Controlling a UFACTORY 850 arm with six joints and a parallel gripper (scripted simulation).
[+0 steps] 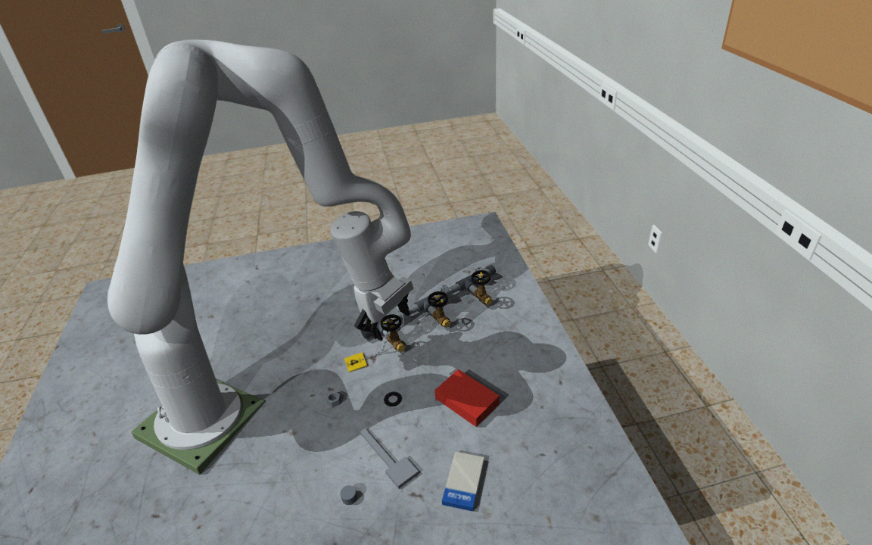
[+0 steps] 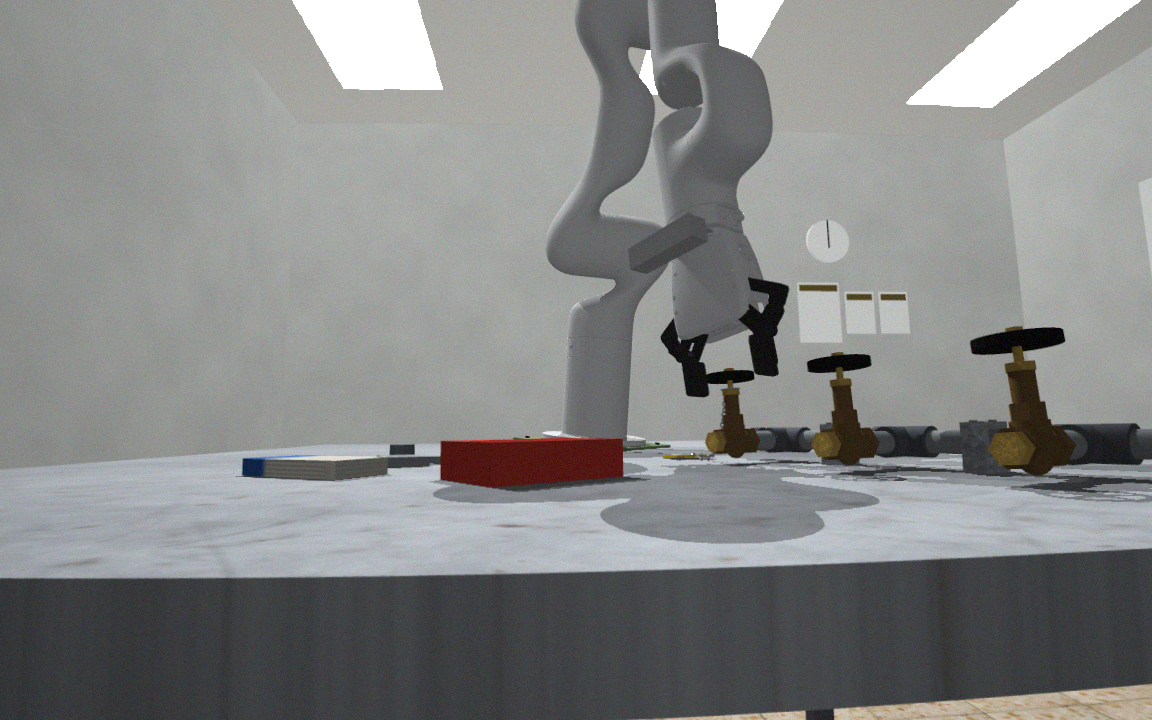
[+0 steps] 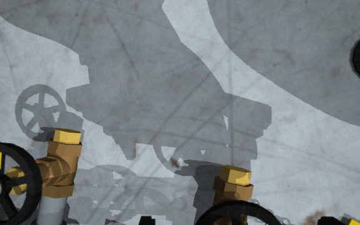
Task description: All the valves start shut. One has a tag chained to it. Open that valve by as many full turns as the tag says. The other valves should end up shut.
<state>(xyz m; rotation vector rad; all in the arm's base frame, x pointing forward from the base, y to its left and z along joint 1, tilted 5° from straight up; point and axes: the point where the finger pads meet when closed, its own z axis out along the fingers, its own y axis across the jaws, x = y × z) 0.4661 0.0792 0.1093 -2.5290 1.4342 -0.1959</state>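
My hand is 9 cm past the yellow tag, 2 cm to the left of it and 9 cm above it. The rest, counted from my hand: black washer 3 cm behind, 16 cm to the right, 9 cm below; then red block 13 cm ahead, 21 cm to the right, 7 cm below; then grey nut 17 cm behind, 12 cm to the right, 8 cm below.
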